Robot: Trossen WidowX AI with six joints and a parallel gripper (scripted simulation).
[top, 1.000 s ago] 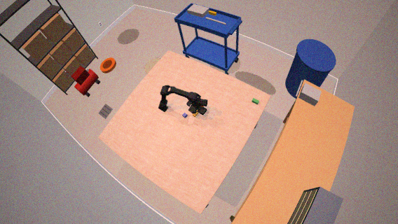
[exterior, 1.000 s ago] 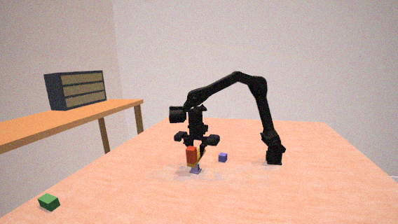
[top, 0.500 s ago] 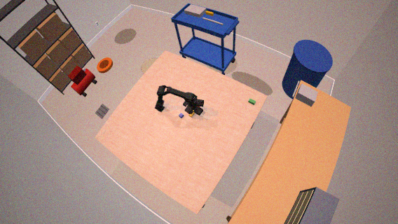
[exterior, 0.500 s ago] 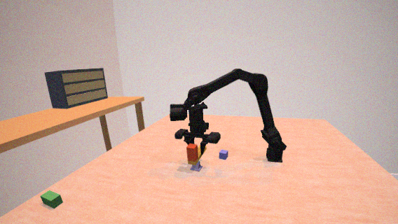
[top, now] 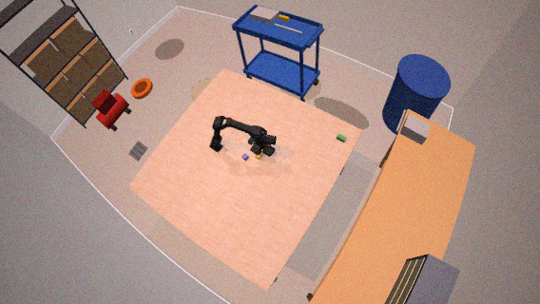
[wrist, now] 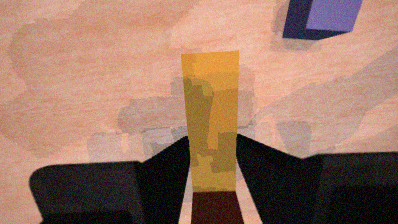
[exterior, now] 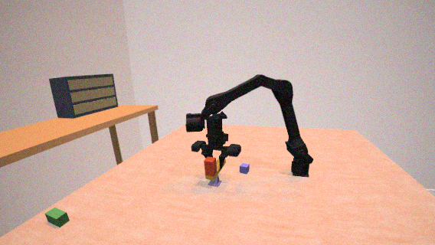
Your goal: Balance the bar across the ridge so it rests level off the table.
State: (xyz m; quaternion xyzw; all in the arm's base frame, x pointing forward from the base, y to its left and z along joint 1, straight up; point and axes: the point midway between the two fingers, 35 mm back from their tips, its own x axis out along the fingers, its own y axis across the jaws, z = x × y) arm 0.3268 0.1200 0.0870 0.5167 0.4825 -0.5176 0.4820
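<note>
Now: the purple cube 10 cm behind my gripper tip, 8 cm to the right of it and 4 cm below it. The rest, counted from my gripper tip: green block: 41 cm ahead, 38 cm to the left, 4 cm below.
</note>
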